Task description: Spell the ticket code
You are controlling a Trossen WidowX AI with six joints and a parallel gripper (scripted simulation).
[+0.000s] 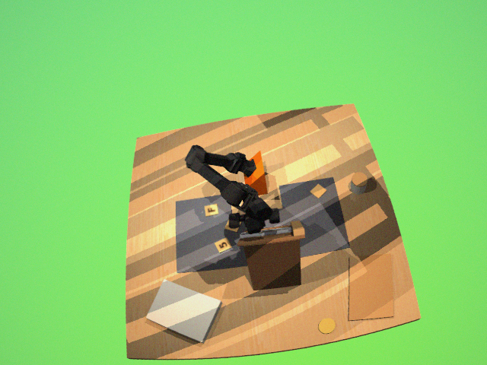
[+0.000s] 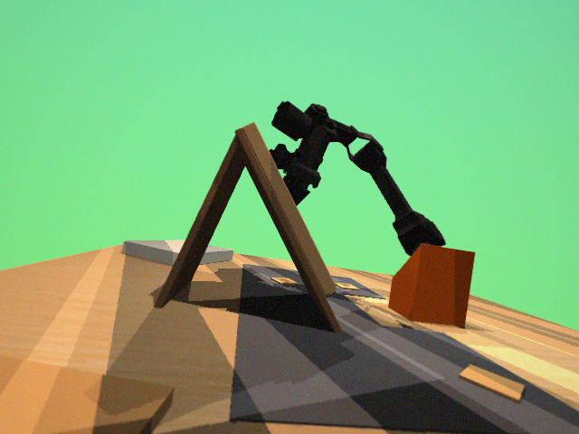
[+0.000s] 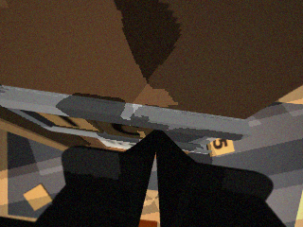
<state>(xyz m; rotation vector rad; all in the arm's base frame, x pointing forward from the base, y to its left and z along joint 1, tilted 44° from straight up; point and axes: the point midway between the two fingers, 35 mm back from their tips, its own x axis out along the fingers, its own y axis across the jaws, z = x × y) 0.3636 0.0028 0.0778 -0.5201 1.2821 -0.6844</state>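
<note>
Now: the white ticket 40 mm behind my gripper tip, 60 mm to the left of it and 80 mm below it. The rest, counted from my gripper tip: dark mat 160 mm behind, 30 mm to the left, 170 mm below; then flat tan slab 330 mm ahead, 410 mm to the left, 160 mm below.
</note>
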